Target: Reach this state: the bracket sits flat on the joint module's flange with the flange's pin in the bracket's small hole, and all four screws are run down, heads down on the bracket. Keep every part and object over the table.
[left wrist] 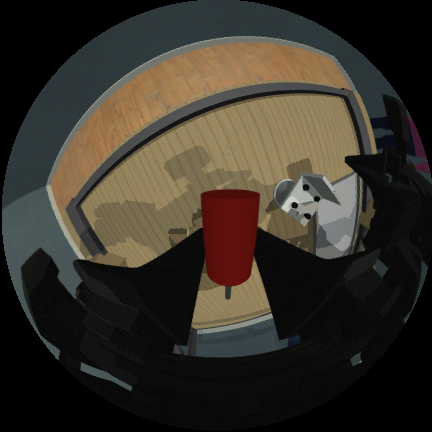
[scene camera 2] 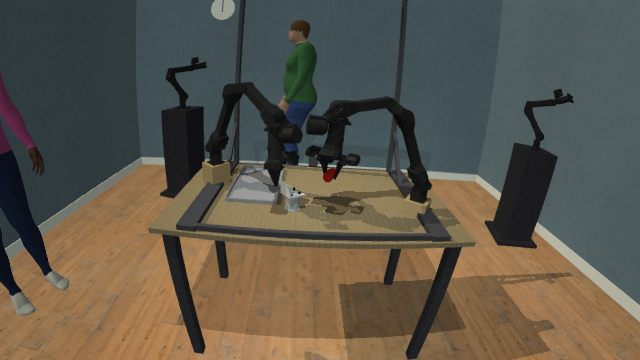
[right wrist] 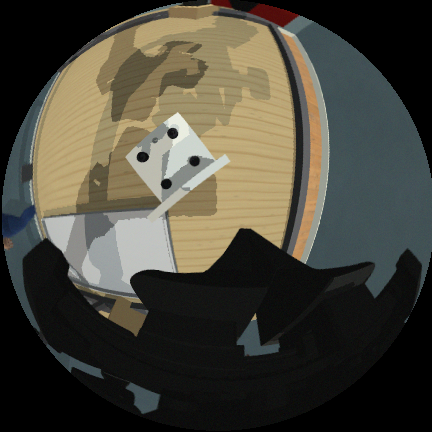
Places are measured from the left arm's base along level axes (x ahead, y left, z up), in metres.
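Pixels of known places: left gripper, fingertip midpoint: (left wrist: pixel 227 232) (scene camera 2: pixel 329 178); right gripper, fingertip midpoint: (left wrist: pixel 345 158) (scene camera 2: pixel 276 186) (right wrist: pixel 243 233); left arm's base, link origin: (scene camera 2: pixel 418 199); right arm's base, link origin: (scene camera 2: pixel 215 162).
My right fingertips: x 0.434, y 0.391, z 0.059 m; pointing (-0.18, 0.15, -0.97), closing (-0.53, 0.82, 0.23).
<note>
For each thing: its top centre in the pictures, then the offset to it from my right fingertips. Level surfaces: height alone.
- white joint module, top centre: (left wrist: pixel 304 200) (scene camera 2: pixel 292 193) dx -0.015, dy -0.084, dz -0.051 m
- screw, top centre: (right wrist: pixel 171 132) dx -0.037, dy -0.095, dz -0.042 m
- pin, top centre: (right wrist: pixel 155 140) dx -0.023, dy -0.107, dz -0.051 m
- red-handled screwdriver, top centre: (left wrist: pixel 231 277) (scene camera 2: pixel 332 168) dx -0.152, dy -0.130, dz +0.072 m
- grey tray, top centre: (right wrist: pixel 89 261) (left wrist: pixel 338 242) (scene camera 2: pixel 257 180) dx +0.262, dy -0.176, dz -0.098 m
- table, surface height: dz -0.114 m
A pale L-shaped bracket (scene camera 2: pixel 298 195) (left wrist: pixel 306 201) (right wrist: pixel 175 150) lies with its holed plate on the white joint module (scene camera 2: pixel 292 205) (left wrist: pixel 283 190), its other plate standing up. Four black screw heads, one a screw (right wrist: pixel 172 133), show in the plate's corner holes; how deep they sit is hard to tell. A small grey spot, seemingly the pin (right wrist: pixel 155 140), shows in the small hole. My left gripper (scene camera 2: pixel 331 175) (left wrist: pixel 227 232) is shut on a red-handled screwdriver (scene camera 2: pixel 328 175) (left wrist: pixel 230 220), held above the table. My right gripper (scene camera 2: pixel 275 184) (right wrist: pixel 243 233) is shut and empty, above and beside the bracket.
A grey tray (scene camera 2: pixel 250 201) (left wrist: pixel 335 225) (right wrist: pixel 135 250) lies left of the joint module in the scene view. Dark rails, one a front rail (scene camera 2: pixel 310 234), border the table (scene camera 2: pixel 225 217). A person in green (scene camera 2: pixel 300 75) stands behind the table.
</note>
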